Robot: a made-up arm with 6 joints.
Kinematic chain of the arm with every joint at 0, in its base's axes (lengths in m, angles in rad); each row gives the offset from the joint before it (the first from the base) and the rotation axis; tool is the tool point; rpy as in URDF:
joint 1: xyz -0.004 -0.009 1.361 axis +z
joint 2: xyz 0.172 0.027 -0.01 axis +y
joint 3: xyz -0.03 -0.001 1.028 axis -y
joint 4: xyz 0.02 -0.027 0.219 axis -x
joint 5: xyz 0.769 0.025 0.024 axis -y
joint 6: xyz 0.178 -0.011 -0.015 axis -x
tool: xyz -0.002 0.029 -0.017 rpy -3.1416 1.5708 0
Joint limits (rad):
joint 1: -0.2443..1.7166
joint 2: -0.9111..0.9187
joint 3: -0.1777..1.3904
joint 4: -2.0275..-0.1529
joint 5: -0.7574..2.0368
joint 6: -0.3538..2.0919
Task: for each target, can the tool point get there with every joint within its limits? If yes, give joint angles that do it. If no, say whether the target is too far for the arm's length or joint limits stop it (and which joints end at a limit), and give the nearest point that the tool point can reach.
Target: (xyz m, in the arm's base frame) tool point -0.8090 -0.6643 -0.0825
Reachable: no: joint limits stop it (at a limit: joint 2, joint 3, joint 5, joint 6) | nearest point -1.1318 -0.9271 2.2227 | short by 2.342 m
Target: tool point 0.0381 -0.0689 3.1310
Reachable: yes | joints 1.2973 -0.5235 0.2798 -0.5353 1.2564 0.0171
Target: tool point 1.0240 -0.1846 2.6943
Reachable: yes | joints -0.0027 0.0468 0.0345 -1.1622 1.5680 0.5693
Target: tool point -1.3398 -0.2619 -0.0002
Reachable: no: joint limits stop it (at a limit: joint 2, joint 3, joint 5, joint 6) | nearest point -1.4329 -0.2795 2.2227 | short by 2.225 m
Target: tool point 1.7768 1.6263 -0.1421
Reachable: no: too far | nearest point 1.2036 1.0999 1.2500 | short by 1.595 m
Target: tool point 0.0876 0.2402 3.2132
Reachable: yes | joints 1.4148 -0.1557 0.6114 -0.4398 1.7664 0.1652
